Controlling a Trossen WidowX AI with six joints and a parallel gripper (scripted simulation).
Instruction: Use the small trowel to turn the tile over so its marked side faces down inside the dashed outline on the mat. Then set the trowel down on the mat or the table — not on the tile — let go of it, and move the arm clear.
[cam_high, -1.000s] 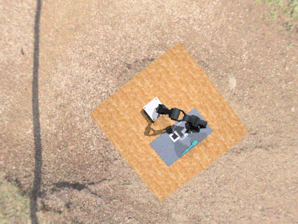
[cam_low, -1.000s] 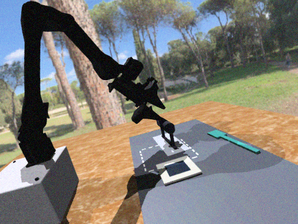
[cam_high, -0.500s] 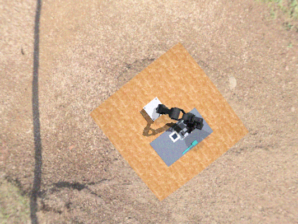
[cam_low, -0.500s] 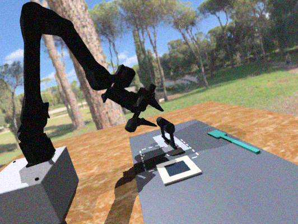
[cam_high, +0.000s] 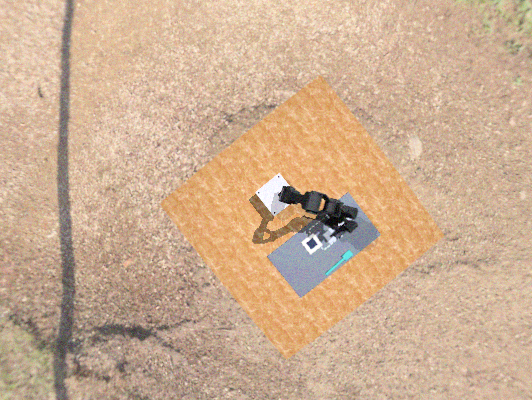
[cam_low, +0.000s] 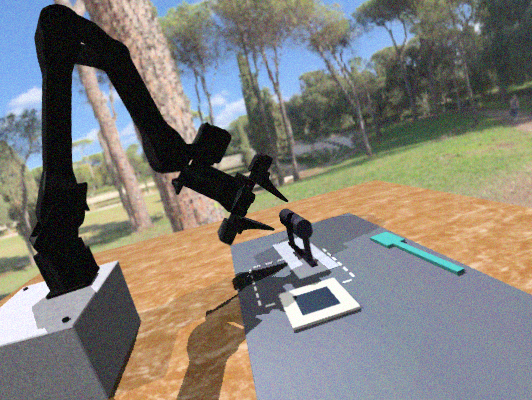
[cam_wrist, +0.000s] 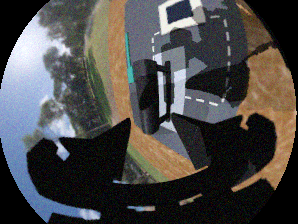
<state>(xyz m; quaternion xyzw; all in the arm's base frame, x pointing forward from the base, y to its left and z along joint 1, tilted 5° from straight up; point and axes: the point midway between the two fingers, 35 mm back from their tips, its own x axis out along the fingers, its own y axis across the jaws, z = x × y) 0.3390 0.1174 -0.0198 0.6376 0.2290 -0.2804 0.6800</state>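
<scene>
Right now the tile is 21 cm to the right of my gripper tip, 8 cm below it and 3 cm behind it. Round my gripper tip: teal trowel 17 cm ahead, 15 cm to the right, 8 cm below; grey mat 16 cm to the right, 11 cm below, 3 cm ahead.
</scene>
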